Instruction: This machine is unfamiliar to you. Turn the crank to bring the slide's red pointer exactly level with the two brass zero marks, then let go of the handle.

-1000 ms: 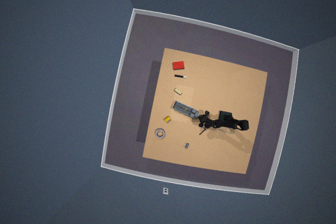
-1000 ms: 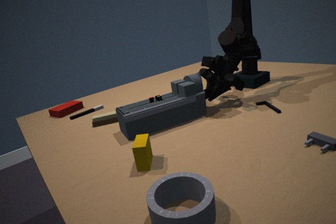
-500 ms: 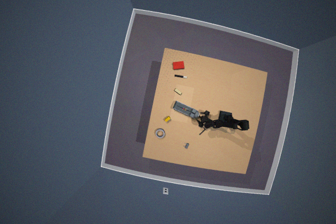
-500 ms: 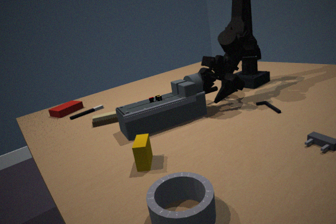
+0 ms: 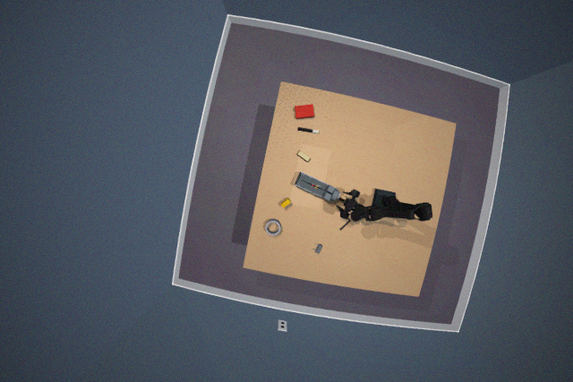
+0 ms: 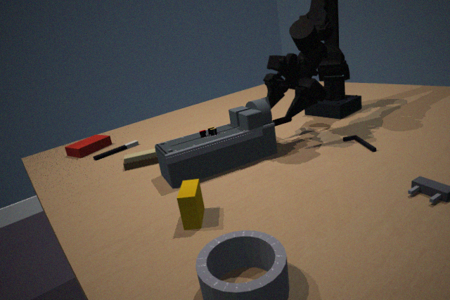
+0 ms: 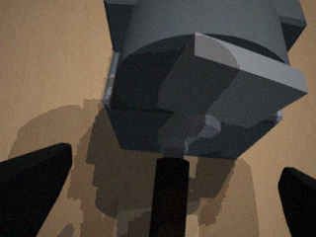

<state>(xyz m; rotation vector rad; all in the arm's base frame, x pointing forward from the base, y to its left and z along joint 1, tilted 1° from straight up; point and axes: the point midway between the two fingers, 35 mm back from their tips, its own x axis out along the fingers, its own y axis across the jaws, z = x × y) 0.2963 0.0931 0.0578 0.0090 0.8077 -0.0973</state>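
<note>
My gripper tip is now 2 cm past the black crank handle and 2 cm above it. The rest, counted from my gripper tip: black hex key (13 cm to the left, 13 cm behind, 8 cm below); red pointer (19 cm ahead, 2 cm to the right); yellow block (30 cm ahead, 15 cm to the left, 5 cm below).
</note>
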